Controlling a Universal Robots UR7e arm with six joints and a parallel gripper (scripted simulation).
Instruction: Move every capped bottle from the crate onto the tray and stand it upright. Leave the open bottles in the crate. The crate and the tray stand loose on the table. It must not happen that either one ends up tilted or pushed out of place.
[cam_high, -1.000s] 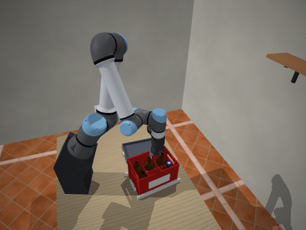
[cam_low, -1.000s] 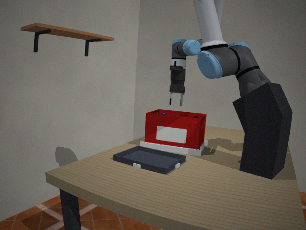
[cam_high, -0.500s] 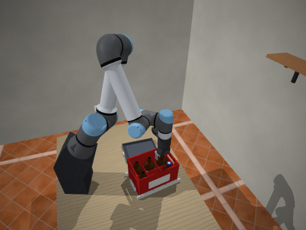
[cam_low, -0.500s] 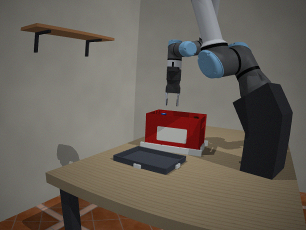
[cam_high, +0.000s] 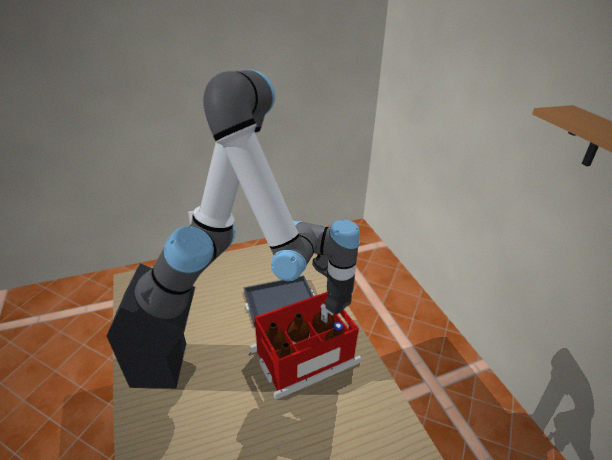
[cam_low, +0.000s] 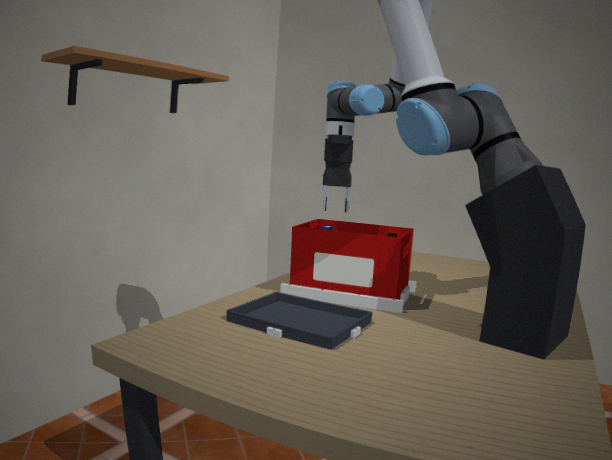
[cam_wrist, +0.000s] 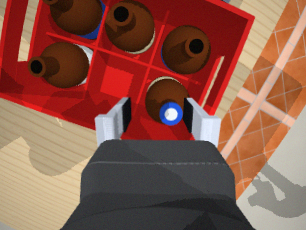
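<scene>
Now: the red crate 7 cm behind my hand, 2 cm to the left of it and 14 cm below it. From my hand the other things lie so: dark grey tray (10 cm behind, 29 cm to the left, 21 cm below).
</scene>
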